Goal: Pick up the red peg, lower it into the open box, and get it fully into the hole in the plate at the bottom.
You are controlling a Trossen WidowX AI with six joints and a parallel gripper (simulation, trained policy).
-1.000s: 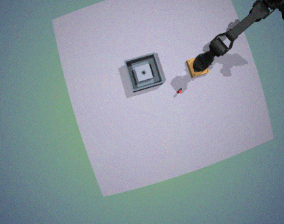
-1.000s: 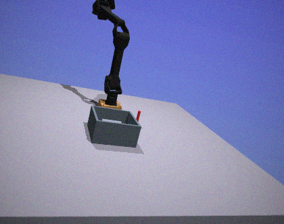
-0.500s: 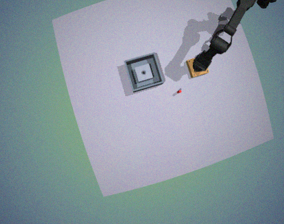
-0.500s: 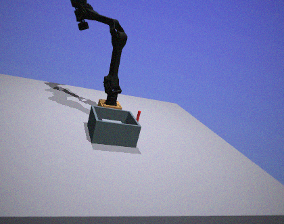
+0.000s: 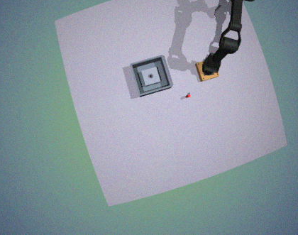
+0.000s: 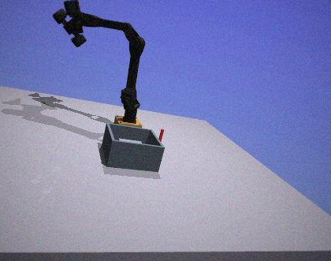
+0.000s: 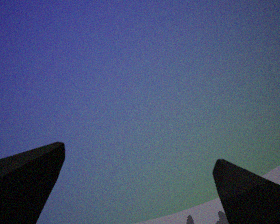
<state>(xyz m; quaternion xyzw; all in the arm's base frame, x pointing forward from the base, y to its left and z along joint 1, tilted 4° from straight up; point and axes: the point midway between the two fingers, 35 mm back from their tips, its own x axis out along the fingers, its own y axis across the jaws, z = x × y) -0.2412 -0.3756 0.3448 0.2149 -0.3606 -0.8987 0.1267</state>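
The red peg lies 55 cm to the left of my gripper tip, 40 cm ahead of it and 33 cm below it. Round my gripper tip: grey box: 61 cm ahead, 41 cm to the left, 35 cm below.
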